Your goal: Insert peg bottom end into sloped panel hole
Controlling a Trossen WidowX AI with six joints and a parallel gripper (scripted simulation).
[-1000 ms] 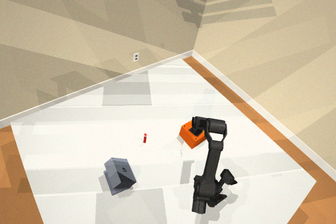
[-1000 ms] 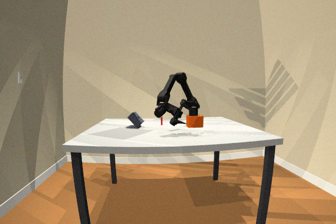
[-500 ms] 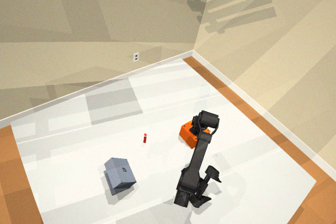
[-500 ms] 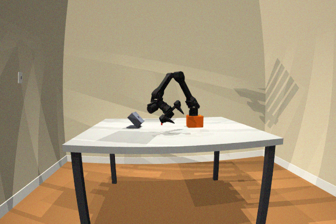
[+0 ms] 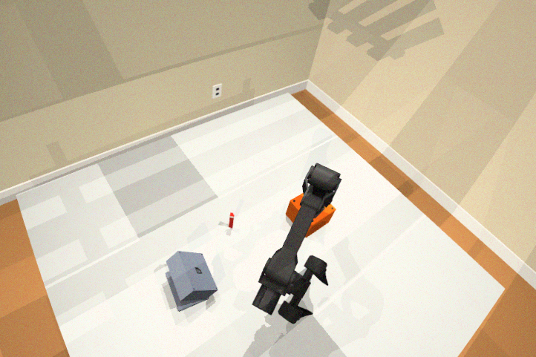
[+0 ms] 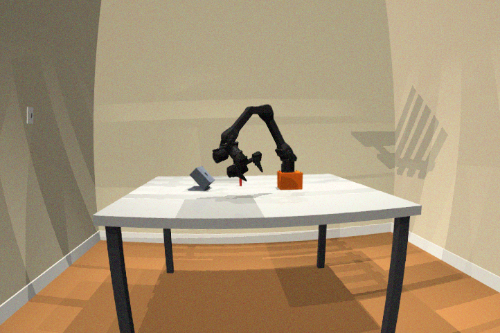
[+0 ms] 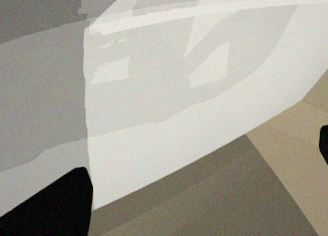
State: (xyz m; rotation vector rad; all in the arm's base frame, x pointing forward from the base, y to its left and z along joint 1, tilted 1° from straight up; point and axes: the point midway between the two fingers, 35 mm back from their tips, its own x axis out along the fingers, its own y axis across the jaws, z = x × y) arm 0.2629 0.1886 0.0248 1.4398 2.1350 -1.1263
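The red flat-sided peg is 20 mm behind my gripper tip, 390 mm to the right of it and 40 mm below it. Also, from my gripper tip: grey sloped panel: 210 mm ahead, 320 mm to the right, 30 mm below.
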